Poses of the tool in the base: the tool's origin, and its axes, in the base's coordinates. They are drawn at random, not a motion.
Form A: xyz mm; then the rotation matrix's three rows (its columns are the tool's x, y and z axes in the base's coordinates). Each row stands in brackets.
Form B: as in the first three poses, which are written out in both.
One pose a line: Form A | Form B
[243, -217, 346], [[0.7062, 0.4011, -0.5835], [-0.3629, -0.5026, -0.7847], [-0.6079, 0.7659, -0.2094]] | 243, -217, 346, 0.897, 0.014, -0.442, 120.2
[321, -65, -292], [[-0.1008, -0.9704, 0.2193], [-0.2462, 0.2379, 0.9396], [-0.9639, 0.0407, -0.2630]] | 321, -65, -292, -0.544, 0.716, 0.438, 124.3
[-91, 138, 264], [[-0.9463, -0.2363, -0.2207], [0.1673, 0.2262, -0.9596], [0.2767, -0.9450, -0.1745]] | -91, 138, 264, 0.023, -0.776, 0.630, 161.3
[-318, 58, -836], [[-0.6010, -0.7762, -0.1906], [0.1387, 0.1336, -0.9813], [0.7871, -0.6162, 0.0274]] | -318, 58, -836, 0.263, -0.704, 0.659, 136.1
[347, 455, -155], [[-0.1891, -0.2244, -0.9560], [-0.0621, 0.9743, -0.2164], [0.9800, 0.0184, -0.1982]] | 347, 455, -155, 0.120, -0.989, 0.083, 101.9
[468, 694, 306], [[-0.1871, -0.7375, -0.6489], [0.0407, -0.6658, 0.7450], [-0.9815, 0.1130, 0.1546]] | 468, 694, 306, -0.598, 0.315, 0.737, 148.1
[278, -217, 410], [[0.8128, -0.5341, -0.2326], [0.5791, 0.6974, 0.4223], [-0.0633, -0.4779, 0.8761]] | 278, -217, 410, -0.624, -0.117, 0.772, 46.1
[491, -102, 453], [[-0.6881, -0.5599, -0.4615], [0.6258, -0.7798, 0.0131], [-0.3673, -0.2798, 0.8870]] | 491, -102, 453, -0.239, -0.077, 0.968, 142.2
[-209, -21, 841], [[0.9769, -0.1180, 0.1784], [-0.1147, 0.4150, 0.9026], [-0.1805, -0.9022, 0.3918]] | -209, -21, 841, -0.981, 0.195, 0.002, 66.9
